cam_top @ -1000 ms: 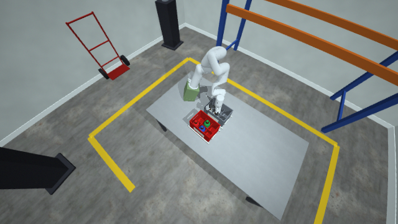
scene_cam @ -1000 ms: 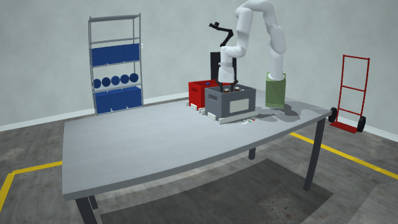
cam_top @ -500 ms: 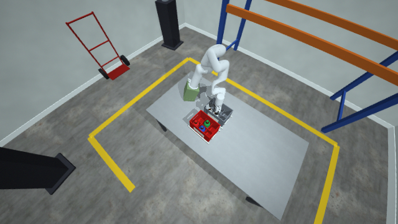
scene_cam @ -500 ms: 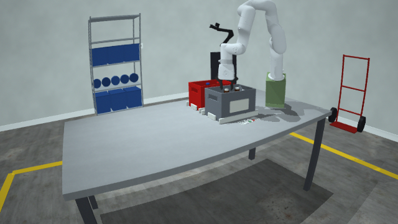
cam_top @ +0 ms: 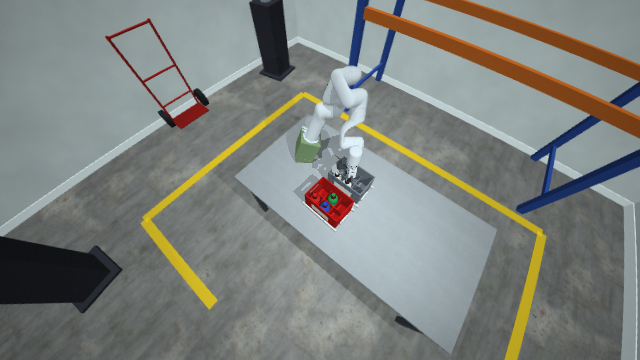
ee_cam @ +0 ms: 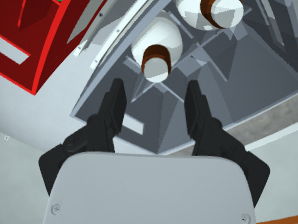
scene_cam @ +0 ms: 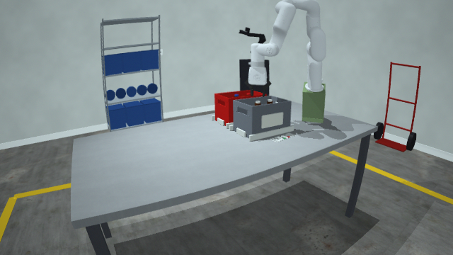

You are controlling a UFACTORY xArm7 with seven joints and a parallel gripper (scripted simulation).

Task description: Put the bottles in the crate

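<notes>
My hand is 30 mm past the green-labelled bottle, 150 mm to the left of it and 120 mm above it. Round my hand: red crate 40 mm behind, 190 mm to the right, 130 mm below; then grey crate 10 mm ahead, 40 mm to the left, 130 mm below; then white-label bottle 90 mm behind, 20 mm to the left, 120 mm below.
</notes>
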